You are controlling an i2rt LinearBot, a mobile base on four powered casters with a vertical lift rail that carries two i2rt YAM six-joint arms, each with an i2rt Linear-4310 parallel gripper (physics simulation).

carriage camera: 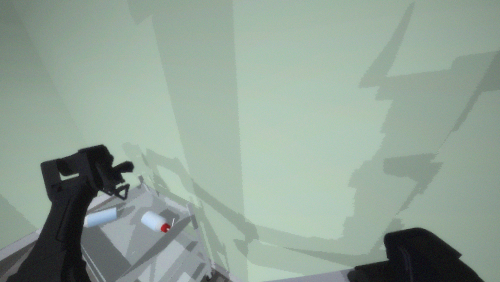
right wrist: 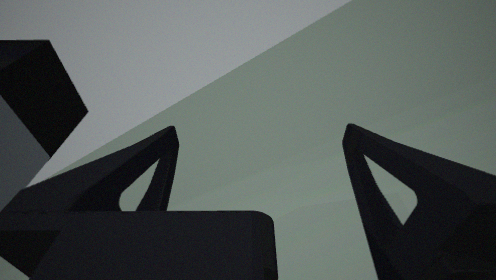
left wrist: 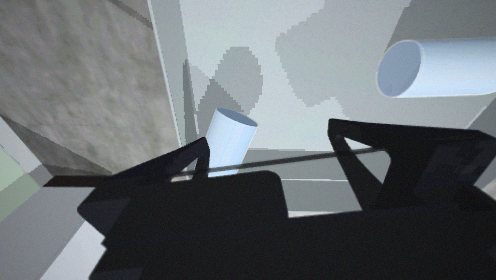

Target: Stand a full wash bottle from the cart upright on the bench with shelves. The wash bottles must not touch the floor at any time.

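Frame: origin at the left arm's base, x right, y back, z down, level; millimetres.
Where they show: left gripper, fingertip midpoint: (carriage camera: pixel 118 197) (left wrist: pixel 266 135); right gripper, fingertip midpoint: (right wrist: pixel 260 134).
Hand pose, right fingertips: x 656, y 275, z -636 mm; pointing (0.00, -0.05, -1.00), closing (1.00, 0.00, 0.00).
Observation:
Each offset is from my right fingertips to the top centre of the thing. "*": to the spot under its first point. Level surfaces: height alone.
A blue-white wash bottle {* dx -1024, dy -642, dz +798 mm} (carriage camera: pixel 101 217) (left wrist: pixel 230 142) lies on its side on the cart's tray {dz +859 mm} (carriage camera: pixel 131 229) (left wrist: pixel 305 130). Its neck is hidden behind my left gripper in the left wrist view. A second blue-white bottle {* dx -753, dy -613, dz +800 mm} (carriage camera: pixel 154 220) (left wrist: pixel 450 67) with a red cap lies on its side farther along the tray. My left gripper (carriage camera: pixel 128 179) (left wrist: pixel 266 135) is open and empty above the tray, with its left finger overlapping the first bottle in the wrist view. My right gripper (right wrist: pixel 260 134) is open and empty, away from the cart. The bench with shelves cannot be made out.
A pale green wall (carriage camera: pixel 300 125) (right wrist: pixel 310 100) rises behind the cart. The grey mottled floor {dz +1521 mm} (left wrist: pixel 80 75) shows beside the cart in the left wrist view. A grey and white cabinet-like body (left wrist: pixel 50 215) stands at the lower left there. A black block (right wrist: pixel 47 95) is at the right wrist view's left edge.

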